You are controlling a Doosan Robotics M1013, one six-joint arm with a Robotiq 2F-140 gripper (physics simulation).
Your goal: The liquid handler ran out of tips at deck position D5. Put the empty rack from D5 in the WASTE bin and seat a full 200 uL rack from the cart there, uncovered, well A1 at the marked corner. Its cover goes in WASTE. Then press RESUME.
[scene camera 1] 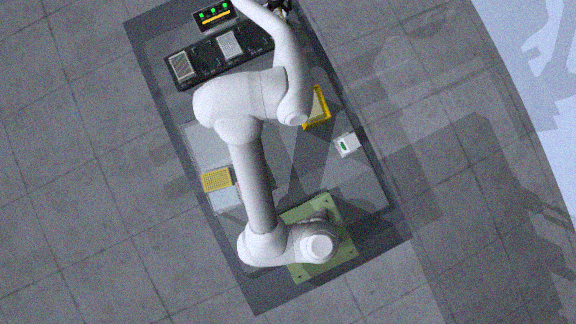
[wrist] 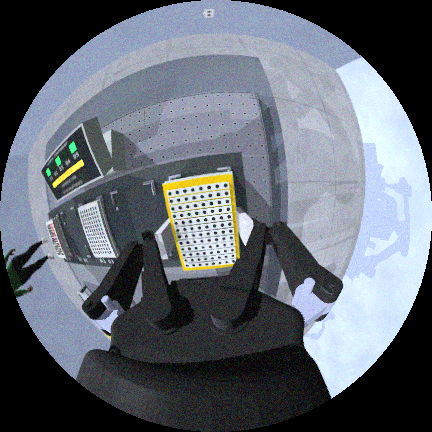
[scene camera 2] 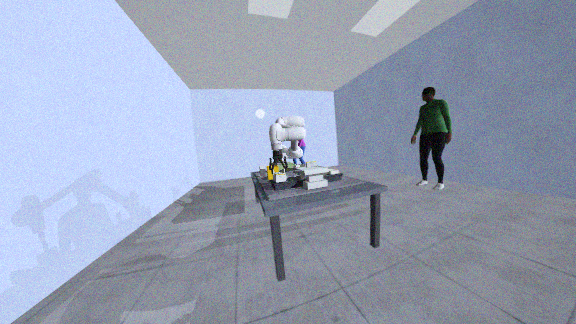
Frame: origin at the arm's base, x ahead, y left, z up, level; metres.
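Where they show: gripper, fingertip midpoint: (wrist: 205, 220).
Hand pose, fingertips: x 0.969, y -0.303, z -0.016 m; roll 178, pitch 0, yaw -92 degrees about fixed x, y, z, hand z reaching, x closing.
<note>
After its pixels a point has its place.
My gripper (scene camera 1: 281, 9) (scene camera 2: 278, 166) @(z -0.016, x 0.969, y -0.303 m) (wrist: 205, 220) @(z -0.016, x 0.969, y -0.303 m) is shut on the uncovered 200 uL rack (scene camera 2: 280, 177) @(z -0.004, x 1.035, y -0.311 m) (wrist: 202, 225) @(z 0.024, x 0.977, y -0.302 m), with a pale pad at each long side. This rack has a white, dotted top and yellow edges, and sits level at the right end position of the black deck (scene camera 1: 205, 57) @(z -0.044, x 0.983, y 0.075 m) (wrist: 132, 205) @(z -0.043, x 1.011, y -0.176 m). Its A1 mark is not readable. The yellow WASTE bin (scene camera 1: 326, 106) @(z 0.036, x 0.485, y -0.307 m) is partly hidden by the arm in scene camera 1; something pale lies inside it. The RESUME button's white box (scene camera 1: 352, 143) @(z 0.031, x 0.283, y -0.333 m) has a green top mark. The display panel (scene camera 1: 215, 16) @(z 0.022, x 1.115, y -0.056 m) (wrist: 72, 162) @(z 0.025, x 1.119, y -0.102 m) shows three green lights and a yellow bar.
Two other racks stand on the deck, one at its far left end (scene camera 1: 181, 66) @(z -0.022, x 0.987, y 0.196 m) (wrist: 56, 239) @(z -0.028, x 0.982, y 0.208 m) and one nearer the middle (scene camera 1: 230, 45) @(z -0.033, x 0.976, y -0.059 m) (wrist: 97, 230) @(z -0.031, x 0.981, y -0.068 m). A yellow rack (scene camera 1: 216, 180) @(z 0.029, x 0.420, y 0.279 m) stands at the table's left side. The arm reaches over the table's middle.
</note>
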